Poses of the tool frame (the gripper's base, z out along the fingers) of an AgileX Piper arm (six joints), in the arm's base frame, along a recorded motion.
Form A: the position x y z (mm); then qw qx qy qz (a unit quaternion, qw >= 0).
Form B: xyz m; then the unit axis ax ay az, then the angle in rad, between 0 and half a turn. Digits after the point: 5 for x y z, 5 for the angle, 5 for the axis.
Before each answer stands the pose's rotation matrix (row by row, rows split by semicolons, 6 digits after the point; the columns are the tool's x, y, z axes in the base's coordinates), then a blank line. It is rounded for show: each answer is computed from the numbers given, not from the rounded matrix.
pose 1, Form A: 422.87, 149.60, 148.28, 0.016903, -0.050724, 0.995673, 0.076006
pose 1, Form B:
-0.994283 -0.103578 0.025949; -0.098440 0.983300 0.153069; -0.041370 0.149639 -0.987875

0.42287, 0.14960, 0.14828, -0.05073, 0.99582, 0.07602, 3.10779
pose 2, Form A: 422.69, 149.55, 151.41, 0.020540, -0.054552, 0.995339, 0.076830
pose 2, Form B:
-0.993204 -0.111752 0.032506; -0.105439 0.982242 0.155185; -0.049271 0.150703 -0.987351

0.42269, 0.14955, 0.15141, -0.05456, 0.99555, 0.07685, 3.10051
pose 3, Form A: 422.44, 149.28, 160.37, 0.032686, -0.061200, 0.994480, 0.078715
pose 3, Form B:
-0.990372 -0.126870 0.055376; -0.116579 0.980117 0.160562; -0.074646 0.152560 -0.985471

0.42244, 0.14928, 0.16037, -0.06123, 0.99501, 0.07876, 3.07621
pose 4, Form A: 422.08, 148.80, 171.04, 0.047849, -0.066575, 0.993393, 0.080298
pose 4, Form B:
-0.986556 -0.139955 0.084374; -0.124586 0.978240 0.165906; -0.105757 0.153164 -0.982525

0.42208, 0.14880, 0.17104, -0.06665, 0.99453, 0.08039, 3.04586
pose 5, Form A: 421.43, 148.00, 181.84, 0.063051, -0.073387, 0.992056, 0.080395
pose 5, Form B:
-0.981278 -0.155746 0.113300; -0.135470 0.976302 0.168767; -0.136900 0.150259 -0.979122

0.42143, 0.14800, 0.18184, -0.07353, 0.99403, 0.08056, 3.01541
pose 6, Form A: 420.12, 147.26, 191.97, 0.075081, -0.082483, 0.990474, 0.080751
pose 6, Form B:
-0.975119 -0.175520 0.135410; -0.151269 0.973352 0.172349; -0.162053 0.147578 -0.975684

0.42012, 0.14726, 0.19197, -0.08272, 0.99328, 0.08098, 2.99129
